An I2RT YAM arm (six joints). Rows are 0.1 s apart.
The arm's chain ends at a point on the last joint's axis. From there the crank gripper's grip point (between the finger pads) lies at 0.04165 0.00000 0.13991 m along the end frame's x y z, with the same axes.
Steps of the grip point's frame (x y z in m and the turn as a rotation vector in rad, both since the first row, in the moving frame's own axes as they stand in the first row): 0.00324, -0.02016, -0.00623, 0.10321, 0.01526, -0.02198; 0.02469, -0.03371, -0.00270, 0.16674, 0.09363, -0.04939; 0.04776, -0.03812, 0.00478, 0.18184, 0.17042, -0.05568; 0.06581, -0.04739, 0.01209, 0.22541, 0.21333, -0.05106; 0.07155, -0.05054, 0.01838, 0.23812, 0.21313, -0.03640
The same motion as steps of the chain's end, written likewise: 0.00128, -0.00484, -0.00479, 0.10321, 0.01526, -0.02198; 0.01248, -0.00849, 0.00390, 0.16674, 0.09363, -0.04939; 0.02555, -0.01064, 0.01633, 0.18184, 0.17042, -0.05568; 0.03825, -0.01452, 0.02775, 0.22541, 0.21333, -0.05106; 0.04381, -0.01682, 0.03437, 0.23812, 0.21313, -0.03640
